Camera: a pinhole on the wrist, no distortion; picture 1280 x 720 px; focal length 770.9 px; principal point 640.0 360.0 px. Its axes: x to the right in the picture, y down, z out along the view. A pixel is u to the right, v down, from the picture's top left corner.
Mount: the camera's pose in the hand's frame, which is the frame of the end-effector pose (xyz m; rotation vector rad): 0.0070 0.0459 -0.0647 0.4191 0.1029 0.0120
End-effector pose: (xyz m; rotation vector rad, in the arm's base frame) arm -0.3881 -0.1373 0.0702 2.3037 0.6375 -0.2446
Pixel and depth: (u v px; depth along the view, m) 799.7 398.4 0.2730
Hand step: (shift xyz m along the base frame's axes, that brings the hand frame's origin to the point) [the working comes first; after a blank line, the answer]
In the camera's frame: 0.0566 0.0136 0.2730

0.0543 -0.0617 -0.1943
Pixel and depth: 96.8 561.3 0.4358
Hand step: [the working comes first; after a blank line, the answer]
In the camera's frame: -0.3071 0.1138 0.4358

-0.2326 -0.3538 -0.2278
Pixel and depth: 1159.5 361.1 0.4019
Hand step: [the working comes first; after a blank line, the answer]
In the camera's frame: 0.2708 0.0006 0.4019

0.2203 -0.0048 -0.3729
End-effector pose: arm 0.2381 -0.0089 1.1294 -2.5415 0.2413 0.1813
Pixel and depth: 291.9 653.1 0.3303
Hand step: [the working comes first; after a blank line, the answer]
In the camera's frame: -0.1491 0.1256 0.3303

-0.1315 0.1643 -0.2409
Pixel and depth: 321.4 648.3 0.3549
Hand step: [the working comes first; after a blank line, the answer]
In the camera's frame: -0.1467 0.1327 0.3549

-0.1278 0.1804 -0.2607
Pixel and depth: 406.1 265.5 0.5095
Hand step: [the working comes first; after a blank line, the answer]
In the camera's frame: -0.1546 -0.0625 0.5095

-0.0758 0.4117 -0.1840
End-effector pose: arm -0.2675 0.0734 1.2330 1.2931 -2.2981 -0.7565
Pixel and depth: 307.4 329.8 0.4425
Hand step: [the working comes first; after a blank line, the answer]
In the camera's frame: -0.1909 -0.0173 0.4425

-0.0307 0.1440 -0.3784
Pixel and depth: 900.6 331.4 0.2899
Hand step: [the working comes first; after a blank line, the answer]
In the camera's frame: 0.0980 -0.0108 0.2899

-0.1214 -0.1012 -0.1823
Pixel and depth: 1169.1 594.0 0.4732
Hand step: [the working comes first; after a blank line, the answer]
In the camera's frame: 0.3248 0.1436 0.4732

-0.4105 -0.2283 -0.2781
